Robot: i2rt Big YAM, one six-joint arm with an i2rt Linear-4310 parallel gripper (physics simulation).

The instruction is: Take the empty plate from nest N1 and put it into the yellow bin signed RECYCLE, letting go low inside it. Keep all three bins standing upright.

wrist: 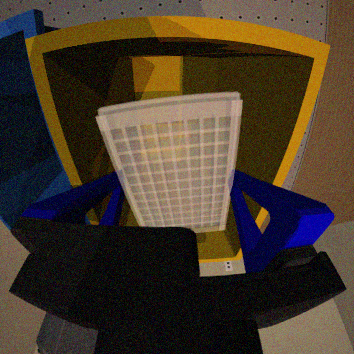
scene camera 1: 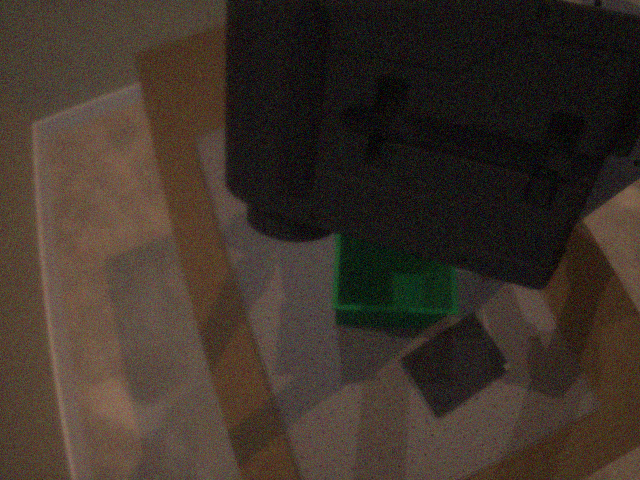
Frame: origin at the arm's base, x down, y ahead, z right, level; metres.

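Where they show: gripper, fingertip midpoint: (wrist: 176, 175).
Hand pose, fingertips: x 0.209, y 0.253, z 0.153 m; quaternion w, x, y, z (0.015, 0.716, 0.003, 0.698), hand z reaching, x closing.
After its pixels a point has its place.
The clear well plate (wrist: 175, 162) @[y 0.273, x 0.197, z 0.152 m] shows in the wrist view, tilted, with its wells in rows. My gripper (wrist: 176, 175) @[y 0.253, x 0.209, z 0.153 m] is shut on the plate, one blue finger against each long side. The plate is over the mouth of the yellow bin (wrist: 240, 31) @[y 0.345, x 0.177, z 0.175 m], whose rim surrounds it on the far side and both sides. How deep the plate sits relative to the rim is hard to tell. The RECYCLE sign does not show. In scene camera 1 the dark arm covers the plate, the fingers and the yellow bin.
A blue bin (wrist: 25, 140) @[y 0.263, x 0.257, z -0.033 m] stands close to the left of the yellow bin. In scene camera 1 a green open box (scene camera 1: 423, 289) @[y 0.220, x 0.356, z -0.130 m] stands below the dark arm (scene camera 1: 413, 170) @[y 0.390, x -0.269, z -0.212 m], with a dark square pad (scene camera 1: 454, 364) @[y 0.206, x 0.347, z -0.278 m] near it. The picture is dim and grainy.
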